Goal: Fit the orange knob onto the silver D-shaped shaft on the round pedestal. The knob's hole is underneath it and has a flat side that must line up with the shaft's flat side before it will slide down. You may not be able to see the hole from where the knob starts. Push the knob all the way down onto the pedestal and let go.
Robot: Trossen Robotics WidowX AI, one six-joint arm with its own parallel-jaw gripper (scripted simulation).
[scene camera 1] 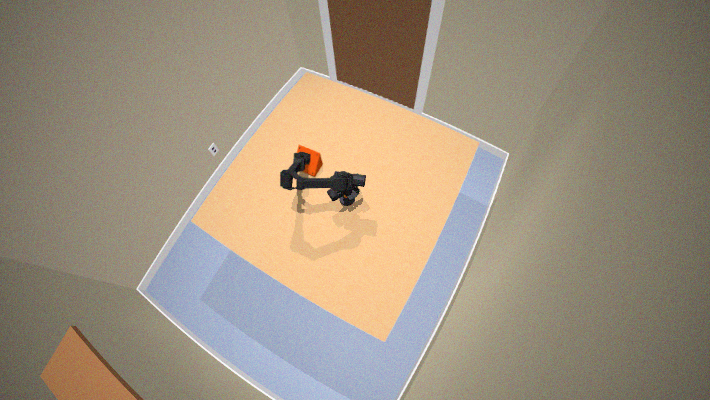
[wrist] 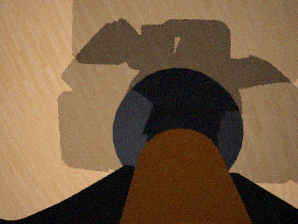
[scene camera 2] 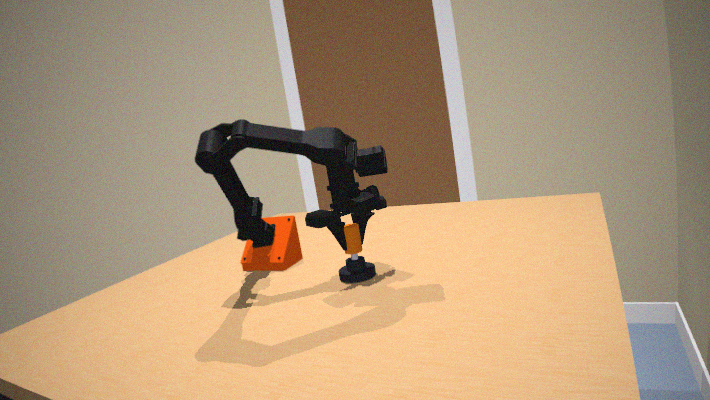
Note:
The pictures show: the gripper and a round pedestal.
The gripper shows as well in the wrist view.

